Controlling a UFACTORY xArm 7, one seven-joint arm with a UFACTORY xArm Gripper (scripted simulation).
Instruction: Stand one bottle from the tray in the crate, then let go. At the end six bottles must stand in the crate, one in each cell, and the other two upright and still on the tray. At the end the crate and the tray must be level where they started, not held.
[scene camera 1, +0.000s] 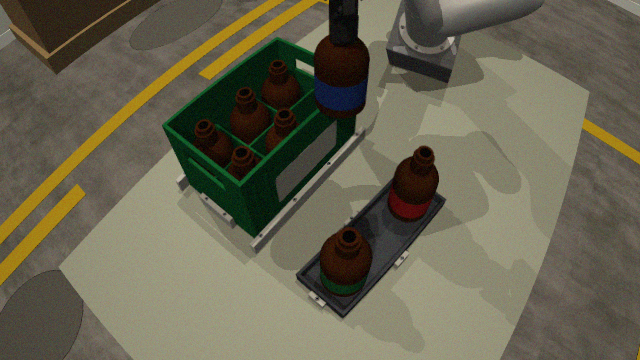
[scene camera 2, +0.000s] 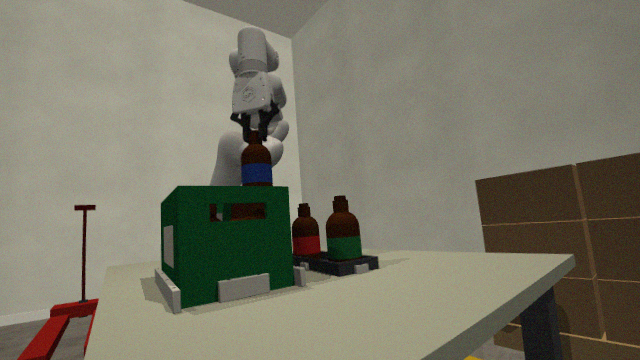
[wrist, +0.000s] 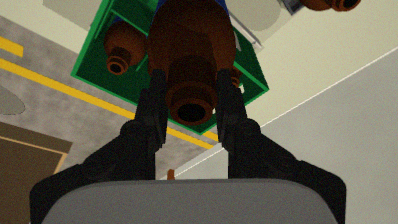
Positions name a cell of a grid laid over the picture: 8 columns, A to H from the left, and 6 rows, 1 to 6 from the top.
Scene:
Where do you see my gripper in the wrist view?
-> D3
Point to a green crate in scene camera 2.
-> C5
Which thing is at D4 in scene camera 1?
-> A green crate.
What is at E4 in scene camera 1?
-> A dark tray.

